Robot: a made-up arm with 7 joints.
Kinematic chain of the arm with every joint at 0, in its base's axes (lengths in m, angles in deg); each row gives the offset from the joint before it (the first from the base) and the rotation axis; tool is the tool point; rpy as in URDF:
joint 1: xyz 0 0 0.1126 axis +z
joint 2: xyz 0 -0.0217 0.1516 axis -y
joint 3: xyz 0 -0.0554 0.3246 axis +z
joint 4: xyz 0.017 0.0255 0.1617 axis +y
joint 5: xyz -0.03 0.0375 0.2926 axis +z
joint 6: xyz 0 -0.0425 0.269 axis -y
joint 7: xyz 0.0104 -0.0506 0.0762 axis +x
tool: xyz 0 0 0 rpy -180 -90 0
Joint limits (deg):
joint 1: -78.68..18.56
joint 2: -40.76..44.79
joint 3: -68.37..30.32
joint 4: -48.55..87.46
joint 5: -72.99..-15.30
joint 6: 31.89..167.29
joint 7: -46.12..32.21
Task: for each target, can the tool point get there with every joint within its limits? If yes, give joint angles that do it. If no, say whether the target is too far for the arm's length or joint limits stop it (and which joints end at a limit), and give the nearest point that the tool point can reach.
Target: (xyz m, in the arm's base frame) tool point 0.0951 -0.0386 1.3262
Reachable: yes | joints -62.79 -10.71 -45.84 -6.75 -27.76 74.68 -17.46
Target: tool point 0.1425 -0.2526 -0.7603
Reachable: no: joint limits stop it (at a limit: joint 2, joint 4, joint 5, joint 6) | nearest point 0.4316 -0.7651 0.2983 | short by 1.211 m
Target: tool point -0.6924 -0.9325 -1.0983
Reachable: no: too far | nearest point -0.2104 -0.8809 0.3462 | short by 1.524 m
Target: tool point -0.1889 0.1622 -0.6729
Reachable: no: joint limits stop it (at a limit: joint 2, joint 4) | nearest point -0.6349 0.5452 0.4493 | short by 1.267 m
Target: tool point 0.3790 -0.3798 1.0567
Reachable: yes | joints -39.63 -15.26 3.56 47.83 -32.92 155.34 -35.82
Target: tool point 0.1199 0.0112 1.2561
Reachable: yes | joints -69.02 -15.41 -30.61 -18.25 -43.42 104.01 18.88
